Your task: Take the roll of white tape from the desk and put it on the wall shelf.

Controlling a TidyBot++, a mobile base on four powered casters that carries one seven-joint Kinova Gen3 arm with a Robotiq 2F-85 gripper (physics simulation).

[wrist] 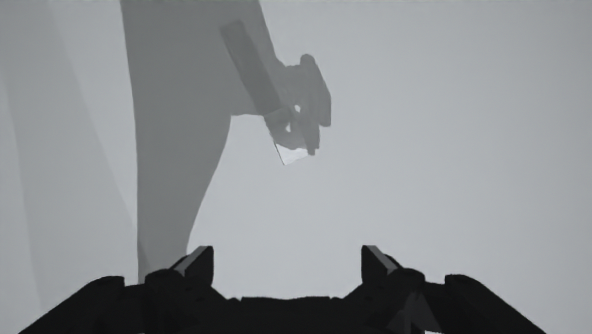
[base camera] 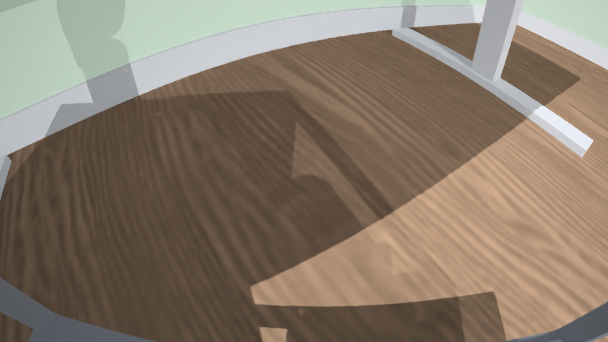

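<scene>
In the wrist view, my gripper (wrist: 287, 262) is open at the bottom edge, its fingers wide apart with a plain pale grey surface (wrist: 440, 165) beyond them. A small pale rectangular thing (wrist: 291, 154) lies on that surface ahead of the fingers, above the middle of the gap. Its near end is bright and the rest is in shadow, with a dark strip running to the upper left. It may be the roll of white tape, but its form is not clear. The wall shelf does not show in either view.
In the base view, a white post (base camera: 495, 45) stands on a long white foot (base camera: 562, 131) at the right. Light green walls (base camera: 240, 20) with a white skirting board (base camera: 210, 56) bound the wooden floor (base camera: 525, 210). Large shadows fall across floor and wall. An arm-shaped shadow covers the wrist view's left part.
</scene>
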